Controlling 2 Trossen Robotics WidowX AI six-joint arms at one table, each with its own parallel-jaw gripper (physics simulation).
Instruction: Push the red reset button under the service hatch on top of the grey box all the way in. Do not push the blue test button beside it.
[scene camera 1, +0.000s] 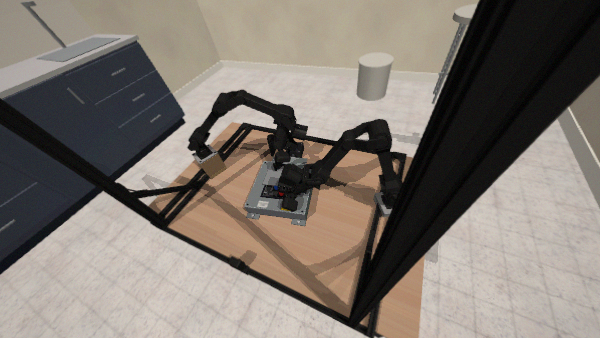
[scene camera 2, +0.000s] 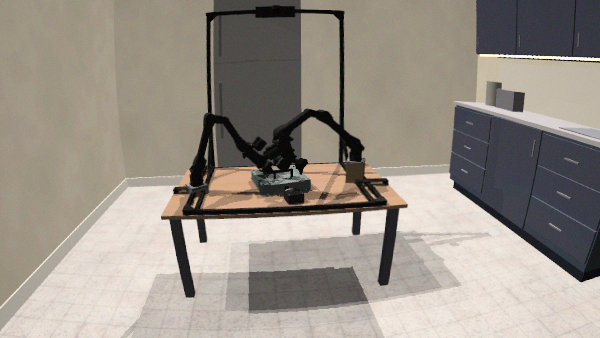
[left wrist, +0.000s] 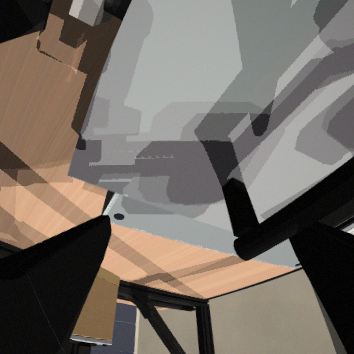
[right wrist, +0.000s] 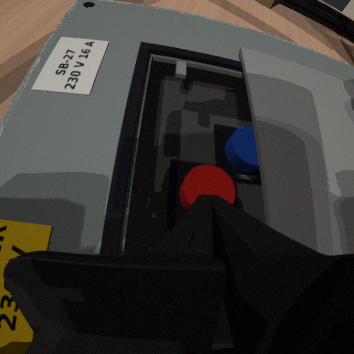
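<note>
The grey box (scene camera 1: 256, 197) (scene camera 2: 278, 188) (right wrist: 70, 140) lies in the middle of the table. Its hatch (right wrist: 291, 158) (left wrist: 182, 70) is pushed aside, so the dark recess is uncovered. The red button (scene camera 1: 281, 194) (right wrist: 207, 180) and the blue button (scene camera 1: 276, 188) (right wrist: 242, 149) sit side by side in the recess. My right gripper (right wrist: 206, 203) (scene camera 1: 284, 192) is shut and empty, and its tip rests on the near edge of the red button. My left gripper (left wrist: 199, 223) (scene camera 1: 282, 157) is open at the hatch's far end, with the black hatch handle (left wrist: 274, 228) between its fingers.
A white label (right wrist: 70, 64) and a yellow warning label (right wrist: 21, 281) are on the box top. A brown block (scene camera 1: 213, 164) (scene camera 2: 354, 171) stands at the left arm's base. A black frame (scene camera 1: 272, 279) rims the table. A grey bin (scene camera 1: 374, 75) and blue drawers (scene camera 1: 148, 107) stand on the floor.
</note>
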